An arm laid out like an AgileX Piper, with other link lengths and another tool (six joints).
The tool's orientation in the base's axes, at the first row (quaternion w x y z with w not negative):
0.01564 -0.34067 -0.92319 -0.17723
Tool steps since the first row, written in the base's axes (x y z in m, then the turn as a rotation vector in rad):
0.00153 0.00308 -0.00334 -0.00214 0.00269 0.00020
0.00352 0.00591 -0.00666 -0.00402 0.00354 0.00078
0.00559 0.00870 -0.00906 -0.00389 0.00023 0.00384
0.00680 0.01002 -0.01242 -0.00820 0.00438 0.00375
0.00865 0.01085 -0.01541 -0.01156 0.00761 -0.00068
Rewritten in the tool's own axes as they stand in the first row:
0.00025 0.00209 0.00431 0.00335 0.00060 0.00052
-0.00001 0.00429 0.00856 0.00541 0.00019 0.00010
-0.00022 0.00681 0.01194 0.00370 -0.00109 -0.00388
-0.00083 0.00745 0.01564 0.00958 -0.00093 -0.00279
-0.00218 0.00826 0.01890 0.01351 -0.00219 0.00215

